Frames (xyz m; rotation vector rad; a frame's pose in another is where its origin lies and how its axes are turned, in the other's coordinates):
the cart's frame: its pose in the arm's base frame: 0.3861 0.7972 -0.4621 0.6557 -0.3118 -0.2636
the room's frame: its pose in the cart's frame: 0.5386 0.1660 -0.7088 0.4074 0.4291 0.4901
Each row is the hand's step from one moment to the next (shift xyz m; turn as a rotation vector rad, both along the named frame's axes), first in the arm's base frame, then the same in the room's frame.
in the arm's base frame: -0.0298 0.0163 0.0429 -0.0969 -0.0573 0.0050
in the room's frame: -0.0108 0.0532 0.0071 -0.1043 0.0143 0.0401
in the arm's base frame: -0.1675 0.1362 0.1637 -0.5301 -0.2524 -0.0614
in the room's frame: -0.0685 0.2591 -0.0399 -0.5768 0.0372 0.1201
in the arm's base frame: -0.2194 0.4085 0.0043 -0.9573 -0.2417 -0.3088
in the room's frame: -0.0788 0.2833 -0.3586 -1.0321 0.0131 -0.0694
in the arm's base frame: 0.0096 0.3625 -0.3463 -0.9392 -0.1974 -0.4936
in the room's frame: 0.0218 -0.1041 -0.4900 -1.0527 -0.1186 -0.2061
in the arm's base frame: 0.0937 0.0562 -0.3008 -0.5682 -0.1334 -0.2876
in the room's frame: 0.0206 -0.2468 -0.2026 -0.6380 -0.0697 -0.1071
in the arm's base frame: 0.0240 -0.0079 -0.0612 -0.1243 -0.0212 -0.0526
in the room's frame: 0.0030 -0.0614 -0.0247 -0.1344 -0.0033 -0.0243
